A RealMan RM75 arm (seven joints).
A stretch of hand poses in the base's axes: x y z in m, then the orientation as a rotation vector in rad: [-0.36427, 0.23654, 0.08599, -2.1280, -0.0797, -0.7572]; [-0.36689, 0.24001, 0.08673, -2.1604, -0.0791, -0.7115]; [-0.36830, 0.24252, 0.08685, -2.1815, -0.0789, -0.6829]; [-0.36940, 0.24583, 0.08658, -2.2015, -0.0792, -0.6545]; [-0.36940, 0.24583, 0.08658, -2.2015, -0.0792, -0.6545]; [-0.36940, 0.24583, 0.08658, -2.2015, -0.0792, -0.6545]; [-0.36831, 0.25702, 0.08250, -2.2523, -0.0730, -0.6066]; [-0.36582, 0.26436, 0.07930, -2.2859, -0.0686, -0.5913]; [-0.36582, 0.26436, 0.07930, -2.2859, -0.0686, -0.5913]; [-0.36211, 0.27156, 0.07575, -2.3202, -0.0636, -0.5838]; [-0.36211, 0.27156, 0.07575, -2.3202, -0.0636, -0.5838]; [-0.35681, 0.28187, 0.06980, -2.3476, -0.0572, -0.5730]
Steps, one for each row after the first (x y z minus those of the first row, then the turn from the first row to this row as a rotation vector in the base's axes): [-0.00262, 0.00347, 0.00074, -0.0219, 0.0387, 0.0108]; [-0.00403, 0.00598, 0.00086, -0.0367, 0.0629, 0.0173]; [-0.00513, 0.00929, 0.00059, -0.0511, 0.0864, 0.0242]; [-0.00513, 0.00929, 0.00059, -0.0511, 0.0864, 0.0242]; [-0.00513, 0.00929, 0.00059, -0.0511, 0.0864, 0.0242]; [-0.00404, 0.02048, -0.00349, -0.0901, 0.1314, 0.0267]; [-0.00155, 0.02782, -0.00669, -0.1184, 0.1497, 0.0214]; [-0.00155, 0.02782, -0.00669, -0.1184, 0.1497, 0.0214]; [0.00216, 0.03502, -0.01024, -0.1483, 0.1627, 0.0123]; [0.00216, 0.03502, -0.01024, -0.1483, 0.1627, 0.0123]; [0.00746, 0.04533, -0.01619, -0.1711, 0.1770, 0.0054]
